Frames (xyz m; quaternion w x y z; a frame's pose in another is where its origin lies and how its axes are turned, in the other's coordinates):
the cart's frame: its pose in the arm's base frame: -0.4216 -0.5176 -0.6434 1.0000 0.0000 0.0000 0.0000
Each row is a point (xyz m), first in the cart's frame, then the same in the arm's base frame.
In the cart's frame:
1: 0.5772 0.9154 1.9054
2: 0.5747 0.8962 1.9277
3: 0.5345 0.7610 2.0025
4: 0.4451 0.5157 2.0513
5: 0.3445 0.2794 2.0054
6: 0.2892 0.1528 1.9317
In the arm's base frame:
1: 0.1556 0.3978 1.2620
2: 0.1531 0.3786 1.2843
3: 0.1129 0.2434 1.3591
4: 0.0235 -0.0019 1.4079
5: -0.0771 -0.2382 1.3620
6: -0.1324 -0.3648 1.2883

